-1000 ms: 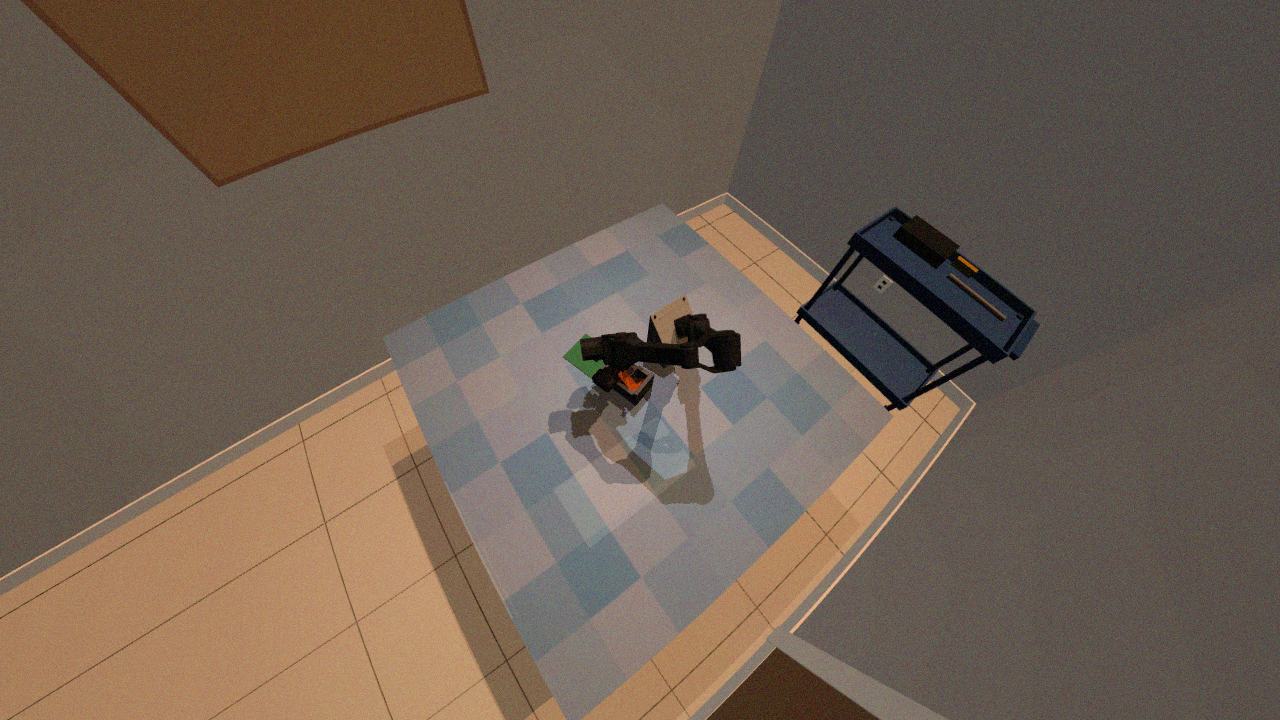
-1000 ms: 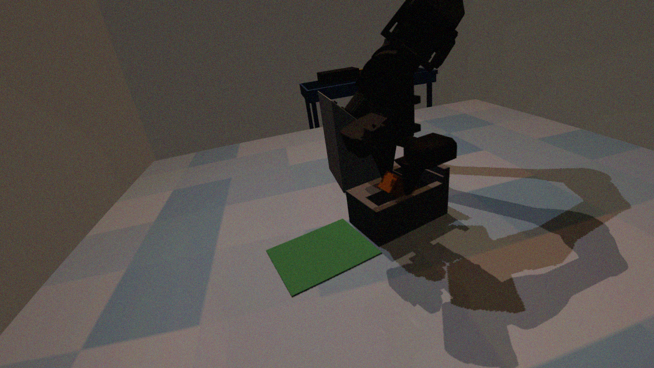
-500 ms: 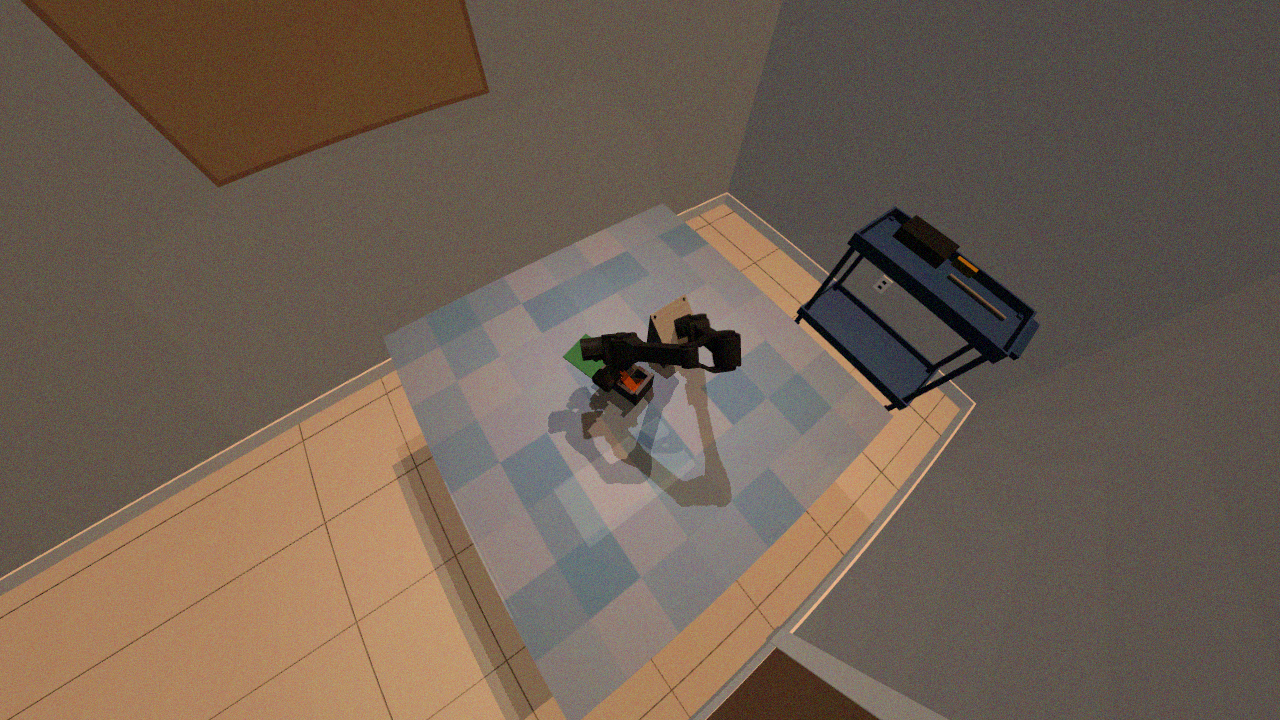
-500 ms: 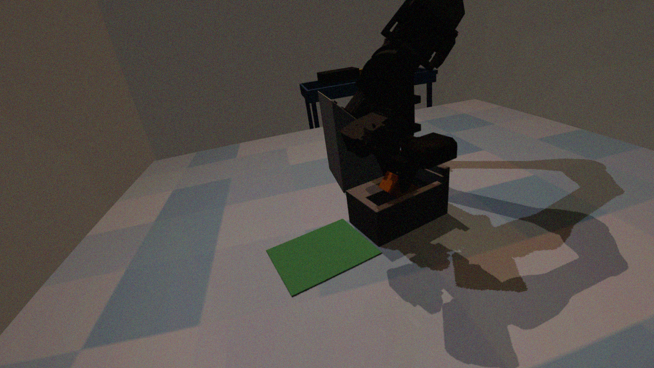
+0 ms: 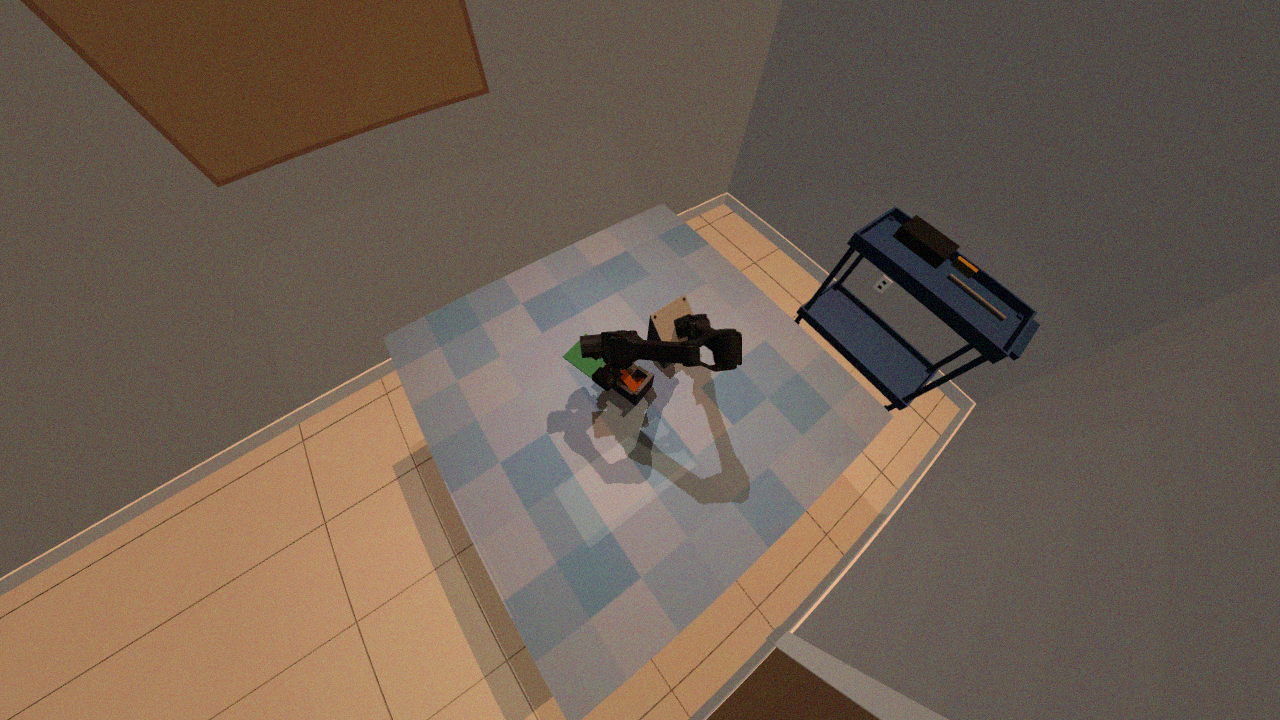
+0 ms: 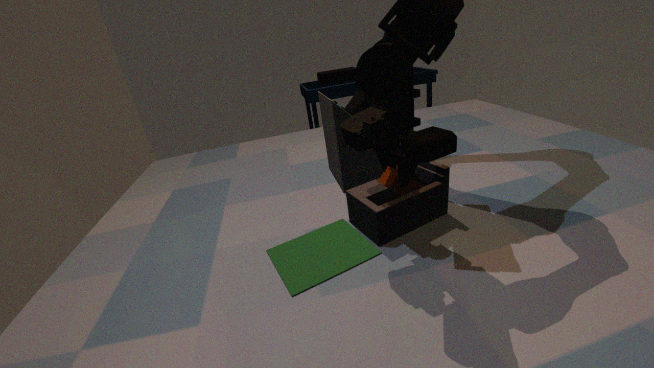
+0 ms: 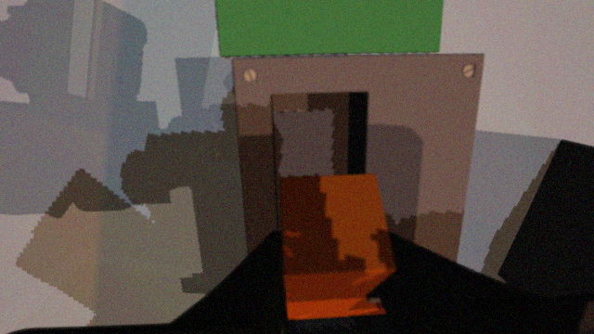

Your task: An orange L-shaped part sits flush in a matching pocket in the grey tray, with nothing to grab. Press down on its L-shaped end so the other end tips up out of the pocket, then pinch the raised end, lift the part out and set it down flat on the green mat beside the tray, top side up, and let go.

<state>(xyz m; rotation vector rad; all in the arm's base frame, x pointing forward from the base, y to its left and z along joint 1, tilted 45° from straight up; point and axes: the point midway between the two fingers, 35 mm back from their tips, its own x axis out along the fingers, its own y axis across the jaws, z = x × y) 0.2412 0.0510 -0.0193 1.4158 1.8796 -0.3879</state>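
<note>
Now: gripper tip 40 mm short of the green mat, 140 mm to the left of it and 90 mm above it. The rest, counted from my gripper tip: orange L-shaped part: 30 mm behind, 30 mm to the left, 30 mm below.
</note>
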